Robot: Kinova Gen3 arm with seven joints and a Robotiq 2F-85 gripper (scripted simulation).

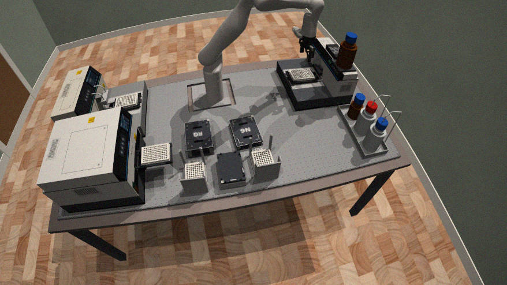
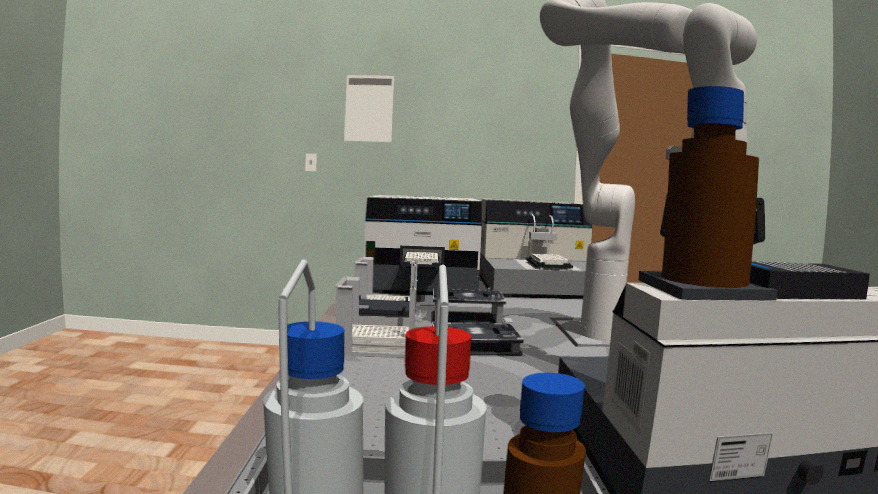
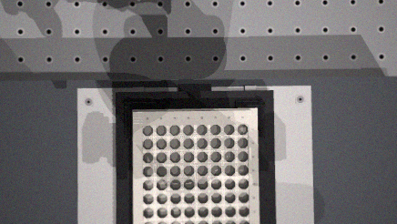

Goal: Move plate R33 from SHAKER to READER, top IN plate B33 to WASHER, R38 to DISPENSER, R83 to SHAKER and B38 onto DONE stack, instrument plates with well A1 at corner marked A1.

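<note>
My gripper is now 14 cm above the dispenser nest. Also, from my hand: recovery nest N6: 29 cm ahead, 35 cm to the right, 19 cm below; bottle tray: 36 cm ahead, 24 cm to the left, 21 cm below; brown bottle: 10 cm ahead, 18 cm to the left, 7 cm above.
</note>
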